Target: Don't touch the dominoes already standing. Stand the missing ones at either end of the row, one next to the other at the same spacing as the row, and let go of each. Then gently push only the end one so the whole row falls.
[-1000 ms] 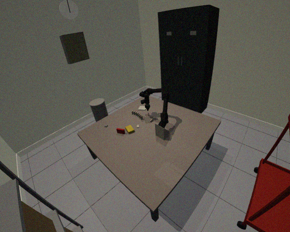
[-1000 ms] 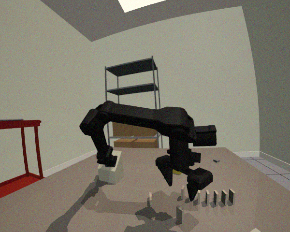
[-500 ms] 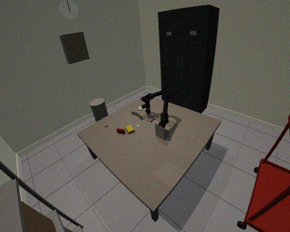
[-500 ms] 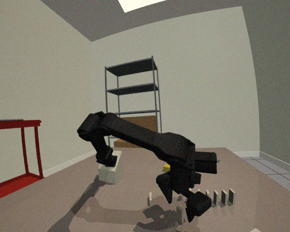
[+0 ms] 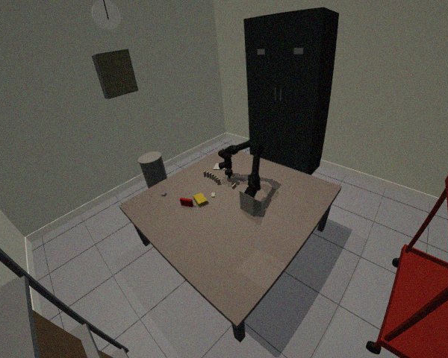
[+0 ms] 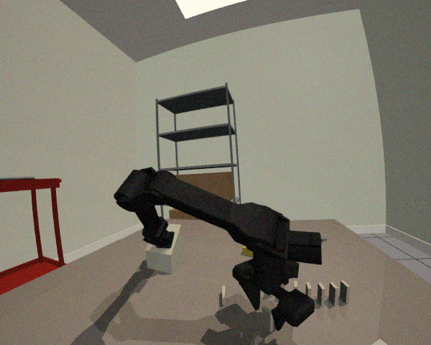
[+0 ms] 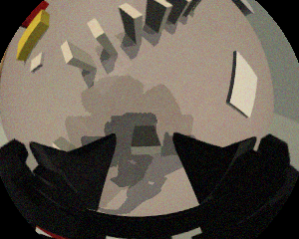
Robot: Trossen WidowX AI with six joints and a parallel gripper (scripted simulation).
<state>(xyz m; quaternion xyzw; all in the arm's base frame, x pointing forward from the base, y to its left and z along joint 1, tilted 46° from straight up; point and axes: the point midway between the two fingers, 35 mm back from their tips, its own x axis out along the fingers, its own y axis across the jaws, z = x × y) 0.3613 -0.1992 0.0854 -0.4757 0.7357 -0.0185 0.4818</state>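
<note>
Now: gripper tip 360 mm to the right of the yellow block, 20 mm past it and 10 mm above it. From my gripper tip the other things lie so: white sheet: 200 mm ahead, 90 mm to the right, 20 mm below; red block: 460 mm to the left, 20 mm ahead, 10 mm above.
</note>
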